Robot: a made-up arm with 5 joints. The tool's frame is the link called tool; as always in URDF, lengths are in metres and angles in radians.
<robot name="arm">
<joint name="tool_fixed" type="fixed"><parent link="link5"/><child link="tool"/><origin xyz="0 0 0" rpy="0 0 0"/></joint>
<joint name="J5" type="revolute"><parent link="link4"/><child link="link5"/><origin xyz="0.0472 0.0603 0" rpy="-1.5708 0 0"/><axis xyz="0 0 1"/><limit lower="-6.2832" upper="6.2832" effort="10" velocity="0.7"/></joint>
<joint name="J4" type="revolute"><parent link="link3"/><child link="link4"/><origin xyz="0.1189 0.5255 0" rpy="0 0 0"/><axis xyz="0 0 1"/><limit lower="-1.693" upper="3.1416" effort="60" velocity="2.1"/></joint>
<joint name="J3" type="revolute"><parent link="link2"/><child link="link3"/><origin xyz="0.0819 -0.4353 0" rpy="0 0 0"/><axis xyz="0 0 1"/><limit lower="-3.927" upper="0.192" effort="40" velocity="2.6"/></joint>
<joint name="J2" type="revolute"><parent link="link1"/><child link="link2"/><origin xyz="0 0 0" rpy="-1.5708 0 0"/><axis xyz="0 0 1"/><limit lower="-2.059" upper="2.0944" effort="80" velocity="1.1"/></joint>
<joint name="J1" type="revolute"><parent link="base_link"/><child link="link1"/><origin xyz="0 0 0.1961" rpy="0 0 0"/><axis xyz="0 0 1"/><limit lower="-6.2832" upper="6.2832" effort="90" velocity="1.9"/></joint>
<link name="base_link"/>
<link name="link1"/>
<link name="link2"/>
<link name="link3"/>
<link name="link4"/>
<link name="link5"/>
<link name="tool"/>
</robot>
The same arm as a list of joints. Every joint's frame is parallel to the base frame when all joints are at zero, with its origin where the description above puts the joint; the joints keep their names.
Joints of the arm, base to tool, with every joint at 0 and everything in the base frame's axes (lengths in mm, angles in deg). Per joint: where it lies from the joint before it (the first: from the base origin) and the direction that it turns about. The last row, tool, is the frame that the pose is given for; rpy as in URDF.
J1: axis 0 0 1 origin 0 0 196.1
J2: axis 0 1 0 origin 0 0 0
J3: axis 0 1 0 origin 81.9 0 435.3
J4: axis 0 1 0 origin 118.9 0 -525.5
J5: axis 0 0 -1 origin 47.2 0 -60.3
tool: origin 0 0 0 rpy 180 0 0
Joint limits (deg, base to tool): -360..360 -117.97..120 -225..11 -97..180 -360..360

